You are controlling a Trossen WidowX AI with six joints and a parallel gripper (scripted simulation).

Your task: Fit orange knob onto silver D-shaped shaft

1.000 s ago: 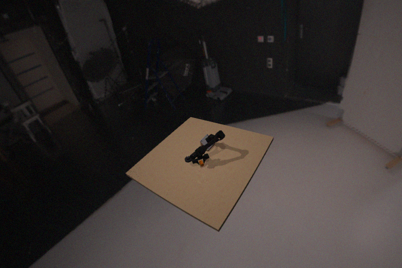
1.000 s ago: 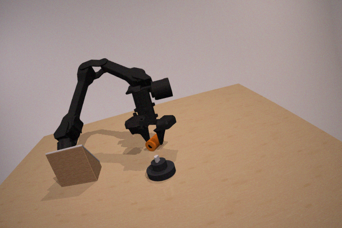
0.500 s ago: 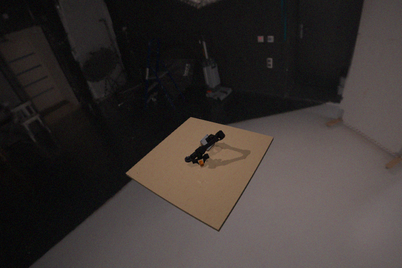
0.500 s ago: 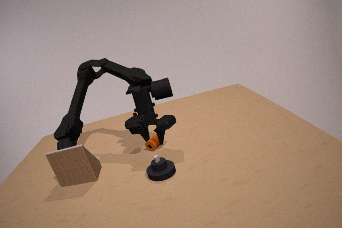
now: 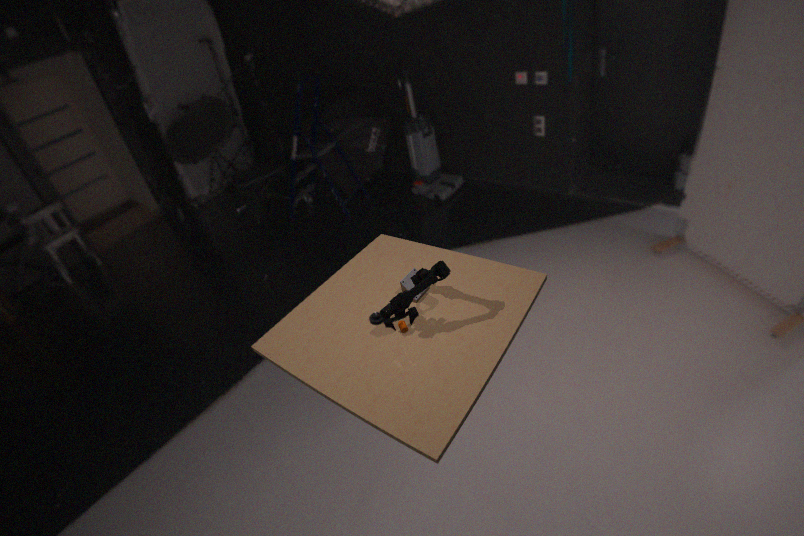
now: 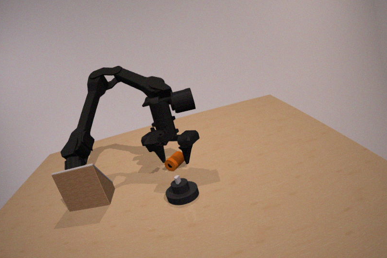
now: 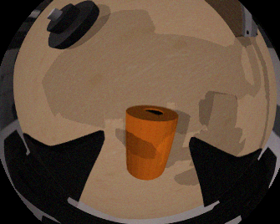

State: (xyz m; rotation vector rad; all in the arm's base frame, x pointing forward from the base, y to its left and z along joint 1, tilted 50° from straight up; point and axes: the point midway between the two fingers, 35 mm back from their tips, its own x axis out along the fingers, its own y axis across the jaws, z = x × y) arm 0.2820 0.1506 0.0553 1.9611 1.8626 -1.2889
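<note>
My gripper tip is now 1 cm to the right of the orange knob, 1 cm below it and 1 cm short of it. Round my gripper tip: black round pedestal 18 cm to the right, 3 cm ahead, 2 cm above.
</note>
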